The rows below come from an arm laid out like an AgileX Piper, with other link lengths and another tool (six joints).
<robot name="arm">
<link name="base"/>
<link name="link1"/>
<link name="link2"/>
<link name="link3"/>
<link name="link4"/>
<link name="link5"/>
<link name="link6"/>
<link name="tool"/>
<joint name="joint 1" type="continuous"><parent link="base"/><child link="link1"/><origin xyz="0 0 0.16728" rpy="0 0 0"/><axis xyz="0 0 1"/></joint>
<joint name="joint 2" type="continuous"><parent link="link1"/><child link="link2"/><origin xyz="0 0 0" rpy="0 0 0"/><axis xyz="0 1 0"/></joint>
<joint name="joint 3" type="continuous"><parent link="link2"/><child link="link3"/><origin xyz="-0.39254 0 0.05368" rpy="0 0 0"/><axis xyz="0 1 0"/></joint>
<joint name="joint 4" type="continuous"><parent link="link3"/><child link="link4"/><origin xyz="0.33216 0 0.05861" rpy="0 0 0"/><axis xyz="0.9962 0 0.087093"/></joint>
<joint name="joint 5" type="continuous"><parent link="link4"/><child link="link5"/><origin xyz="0 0 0" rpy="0 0 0"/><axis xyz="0 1 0"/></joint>
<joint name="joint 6" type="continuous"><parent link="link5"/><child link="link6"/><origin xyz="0.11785 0 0.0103" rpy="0 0 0"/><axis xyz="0.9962 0 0.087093"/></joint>
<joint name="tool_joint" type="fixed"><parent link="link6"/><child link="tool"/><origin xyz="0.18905 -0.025 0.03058" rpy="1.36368 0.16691 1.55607"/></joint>
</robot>
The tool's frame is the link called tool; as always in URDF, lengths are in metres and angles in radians. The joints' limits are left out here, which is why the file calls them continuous.
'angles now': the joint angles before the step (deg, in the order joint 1, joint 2, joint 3, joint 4, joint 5, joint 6). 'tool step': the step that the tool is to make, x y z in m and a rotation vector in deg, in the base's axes. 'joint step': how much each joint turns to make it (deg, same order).
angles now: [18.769 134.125 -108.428 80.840 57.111 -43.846]
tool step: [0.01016 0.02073 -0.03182 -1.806 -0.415 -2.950]
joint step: [2.565 2.128 -0.001 1.064 -6.023 -1.238]
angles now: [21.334 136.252 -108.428 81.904 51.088 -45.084]
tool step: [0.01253 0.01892 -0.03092 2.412 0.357 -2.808]
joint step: [1.556 3.707 -0.002 7.439 -3.296 -5.318]
